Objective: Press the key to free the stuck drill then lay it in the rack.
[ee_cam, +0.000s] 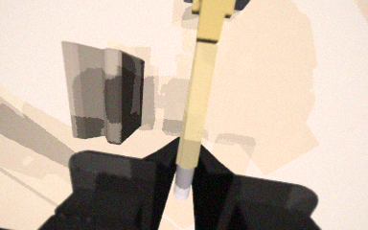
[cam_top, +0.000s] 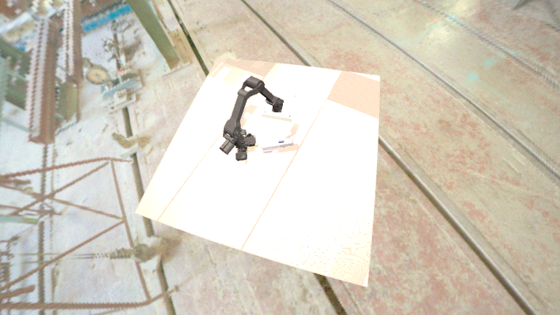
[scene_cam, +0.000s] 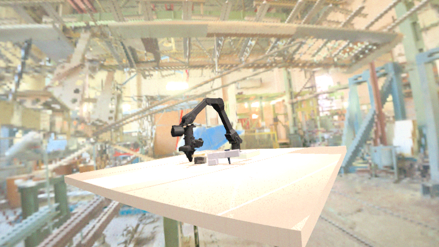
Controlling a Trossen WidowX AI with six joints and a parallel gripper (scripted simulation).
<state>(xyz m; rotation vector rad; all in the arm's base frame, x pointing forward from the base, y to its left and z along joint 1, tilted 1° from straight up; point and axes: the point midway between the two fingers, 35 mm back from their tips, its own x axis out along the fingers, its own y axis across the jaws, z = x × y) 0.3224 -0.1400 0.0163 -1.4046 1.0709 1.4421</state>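
Now: gripper tip 80 mm past the rack and 10 mm to the right of it. The rest, counted from my gripper tip: housing: 50 mm behind, 190 mm to the left, 20 mm above.
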